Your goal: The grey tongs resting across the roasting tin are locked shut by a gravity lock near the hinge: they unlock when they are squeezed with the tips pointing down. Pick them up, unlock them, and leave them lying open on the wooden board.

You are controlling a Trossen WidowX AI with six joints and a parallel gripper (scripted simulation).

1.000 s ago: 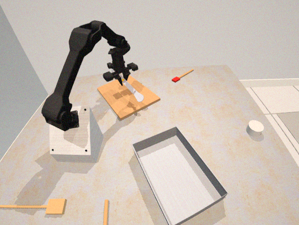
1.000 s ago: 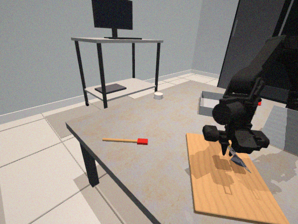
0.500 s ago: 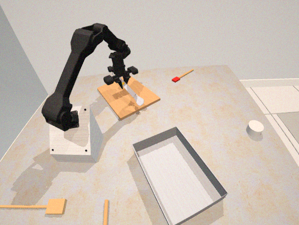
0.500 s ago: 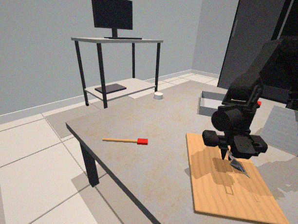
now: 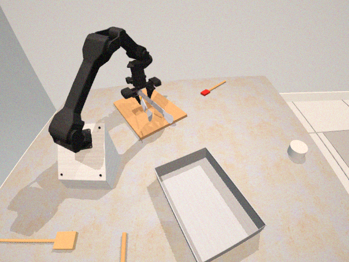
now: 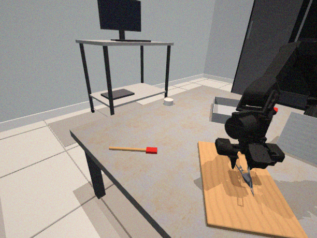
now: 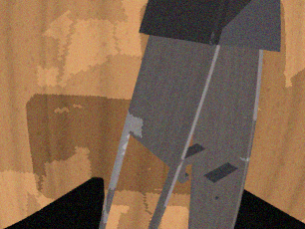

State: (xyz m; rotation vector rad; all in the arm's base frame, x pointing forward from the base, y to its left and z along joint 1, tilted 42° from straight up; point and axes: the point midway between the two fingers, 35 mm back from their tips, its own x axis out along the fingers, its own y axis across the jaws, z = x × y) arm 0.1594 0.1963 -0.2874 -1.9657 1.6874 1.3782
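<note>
My gripper tip is 30 mm below the yellow lock piece, 20 mm to the left of it and 10 mm past it. From my gripper tip the other things lie so: grey roasting tin 520 mm to the right, 200 mm ahead, 20 mm below; wooden board 40 mm below.
</note>
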